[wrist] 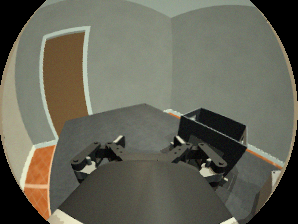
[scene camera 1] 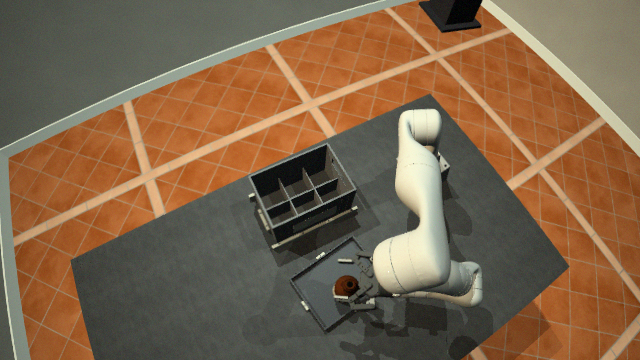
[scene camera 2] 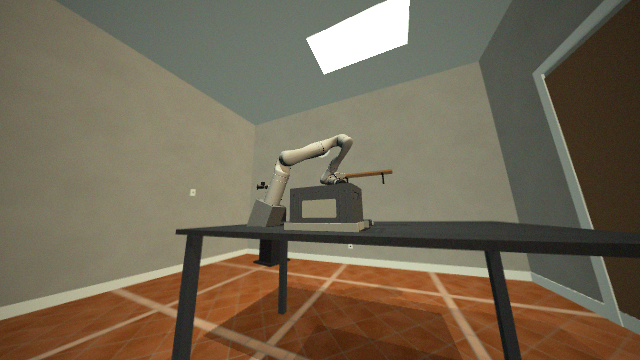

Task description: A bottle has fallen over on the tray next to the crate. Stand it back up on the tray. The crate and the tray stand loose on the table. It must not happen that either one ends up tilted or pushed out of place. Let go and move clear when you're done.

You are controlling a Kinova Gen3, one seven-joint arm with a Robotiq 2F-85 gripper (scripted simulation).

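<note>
Gripper (wrist: 149, 141) visible, along with a dark crate (scene camera 1: 298, 193). The crate appears in the wrist view (wrist: 192, 131) and in scene camera 2 (scene camera 2: 339, 203) too.
</note>
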